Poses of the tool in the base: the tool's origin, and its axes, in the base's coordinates. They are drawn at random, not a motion.
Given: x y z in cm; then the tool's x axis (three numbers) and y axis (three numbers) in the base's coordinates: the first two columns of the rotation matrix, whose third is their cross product.
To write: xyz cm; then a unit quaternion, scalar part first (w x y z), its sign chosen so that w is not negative. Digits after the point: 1 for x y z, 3 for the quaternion.
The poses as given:
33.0 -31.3 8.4 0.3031 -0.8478 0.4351 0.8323 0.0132 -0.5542
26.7 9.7 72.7 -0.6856 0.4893 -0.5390 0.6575 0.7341 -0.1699
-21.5 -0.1 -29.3 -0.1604 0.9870 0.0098 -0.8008 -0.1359 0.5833
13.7 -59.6 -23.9 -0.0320 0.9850 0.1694 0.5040 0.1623 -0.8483
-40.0 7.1 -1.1 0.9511 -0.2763 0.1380 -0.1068 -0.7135 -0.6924
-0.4 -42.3 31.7 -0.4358 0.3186 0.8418 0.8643 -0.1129 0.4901
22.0 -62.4 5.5 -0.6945 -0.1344 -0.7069 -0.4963 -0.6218 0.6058
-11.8 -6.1 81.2 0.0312 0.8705 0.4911 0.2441 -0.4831 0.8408
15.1 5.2 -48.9 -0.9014 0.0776 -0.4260 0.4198 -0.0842 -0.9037
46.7 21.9 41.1 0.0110 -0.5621 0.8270 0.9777 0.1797 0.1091
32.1 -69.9 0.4 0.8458 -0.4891 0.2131 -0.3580 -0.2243 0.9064
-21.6 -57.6 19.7 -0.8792 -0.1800 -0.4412 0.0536 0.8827 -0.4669
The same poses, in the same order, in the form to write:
33.0 -31.3 8.4 0.712 -0.381 0.010 -0.590
26.7 9.7 72.7 0.236 0.318 0.901 -0.178
-21.5 -0.1 -29.3 0.616 0.202 0.230 0.726
13.7 -59.6 -23.9 0.396 -0.572 -0.651 0.303
-40.0 7.1 -1.1 0.364 -0.918 0.104 -0.116
-0.4 -42.3 31.7 0.237 -0.475 -0.622 -0.575
22.0 -62.4 5.5 0.111 -0.375 0.421 0.819
-11.8 -6.1 81.2 0.283 0.660 0.422 0.553
15.1 5.2 -48.9 0.120 0.187 0.666 -0.712
46.7 21.9 41.1 0.660 -0.264 -0.393 -0.583
32.1 -69.9 0.4 0.561 0.780 -0.271 -0.058
-21.6 -57.6 19.7 0.243 -0.034 0.939 -0.240

